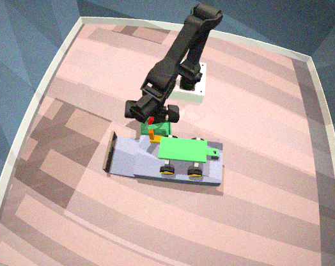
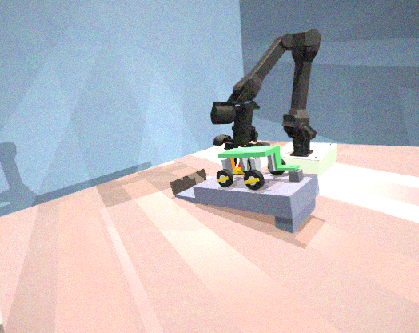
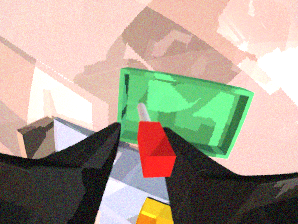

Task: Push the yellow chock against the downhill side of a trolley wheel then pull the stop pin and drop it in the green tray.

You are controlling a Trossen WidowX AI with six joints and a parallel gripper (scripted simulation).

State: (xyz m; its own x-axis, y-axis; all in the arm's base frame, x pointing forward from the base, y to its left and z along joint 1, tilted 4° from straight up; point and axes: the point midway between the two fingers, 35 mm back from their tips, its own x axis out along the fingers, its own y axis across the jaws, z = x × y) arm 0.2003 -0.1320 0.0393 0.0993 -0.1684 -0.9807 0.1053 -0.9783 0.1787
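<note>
Right now my gripper tip is 30 mm to the right of the green tray and 60 mm above it. Also, from my gripper tip: red-headed stop pin right at my gripper tip; then brown end board 130 mm ahead, 130 mm to the right, 20 mm below; then chock 70 mm ahead, 50 mm to the left, 30 mm above.
</note>
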